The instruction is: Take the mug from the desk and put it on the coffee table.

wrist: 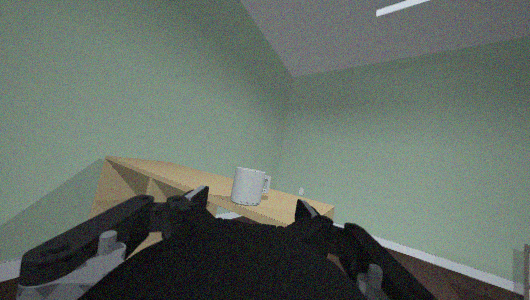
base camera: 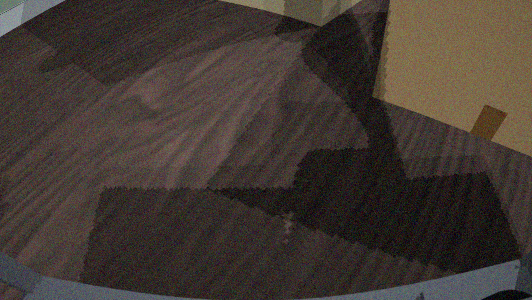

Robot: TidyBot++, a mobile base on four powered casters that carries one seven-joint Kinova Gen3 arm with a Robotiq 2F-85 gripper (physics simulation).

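Observation:
A white mug stands upright on the top of a light-wood piece of furniture in the wrist view, with its handle to the right. The furniture has open compartments under its left part; I cannot tell whether it is the desk or the coffee table. My gripper is open, with one black finger low on each side of the mug in the picture. The mug is beyond the fingertips and apart from them. The mug does not show in the base camera view.
In the base camera view, a large light-wood panel stands at the right, with a small brown block-like piece at its lower edge. Pale furniture shows at the top over the dark wood floor. Green walls meet behind the mug.

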